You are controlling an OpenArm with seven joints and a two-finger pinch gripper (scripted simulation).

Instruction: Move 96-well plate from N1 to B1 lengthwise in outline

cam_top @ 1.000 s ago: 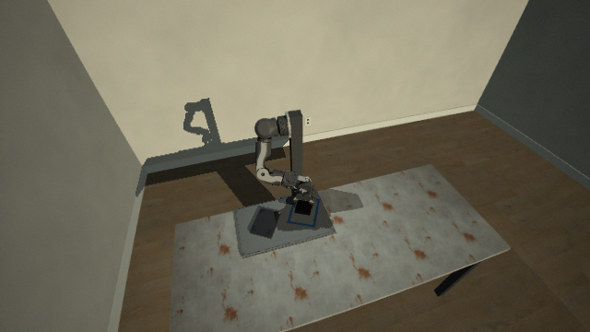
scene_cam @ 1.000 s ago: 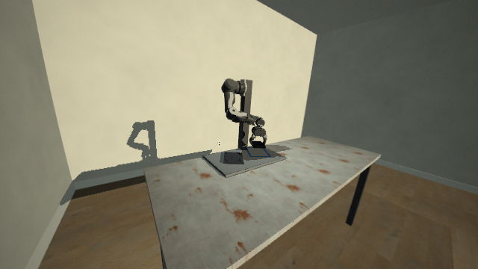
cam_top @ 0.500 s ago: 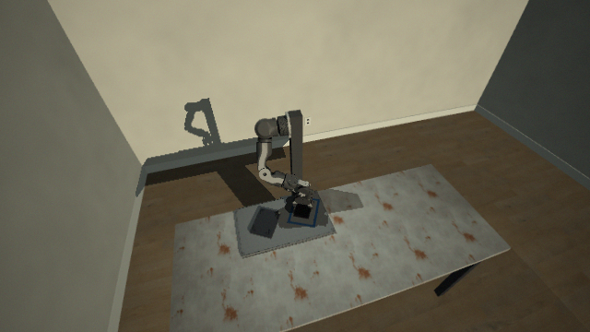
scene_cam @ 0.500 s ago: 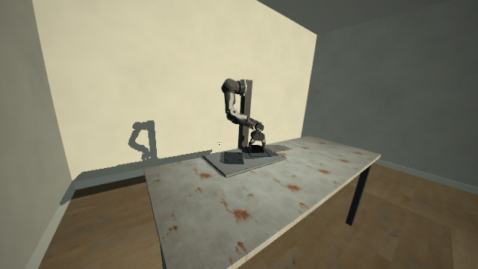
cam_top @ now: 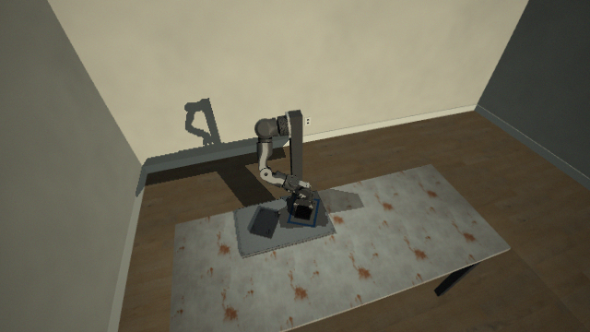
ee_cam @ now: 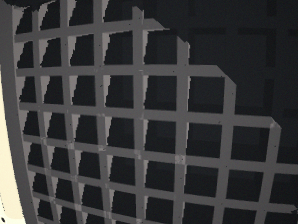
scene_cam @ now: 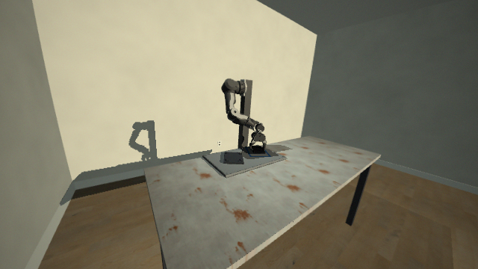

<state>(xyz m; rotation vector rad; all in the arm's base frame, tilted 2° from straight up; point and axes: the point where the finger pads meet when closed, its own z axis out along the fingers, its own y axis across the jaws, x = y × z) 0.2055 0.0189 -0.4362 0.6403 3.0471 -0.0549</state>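
Right now my hand is right at the dark 96-well plate. Also, from my hand: dark plate nest 220 mm to the right, 30 mm ahead, 10 mm below; small white label 140 mm to the right, 10 mm below, 10 mm behind.
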